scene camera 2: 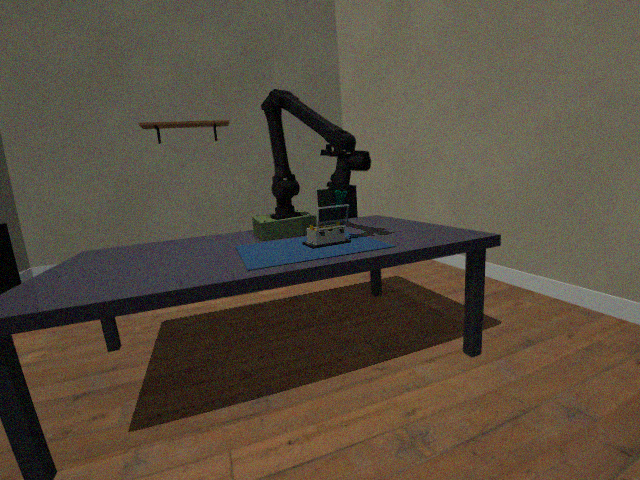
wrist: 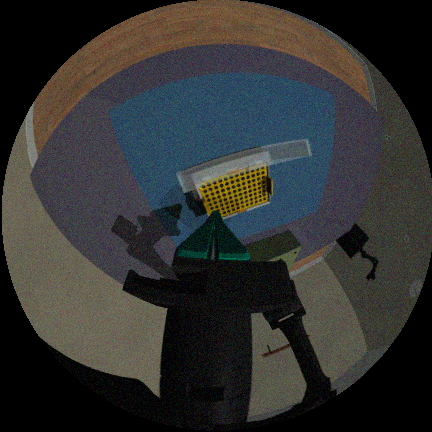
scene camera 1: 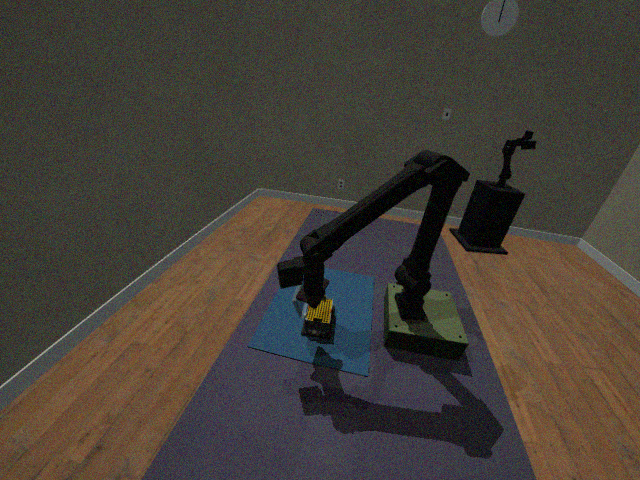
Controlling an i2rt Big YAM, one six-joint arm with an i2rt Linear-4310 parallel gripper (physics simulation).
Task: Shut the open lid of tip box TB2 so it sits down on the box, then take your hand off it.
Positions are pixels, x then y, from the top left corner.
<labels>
My gripper [wrist: 215, 214] is shut, holding nothing. Also in view: a grid of tips [wrist: 228, 195].
</labels>
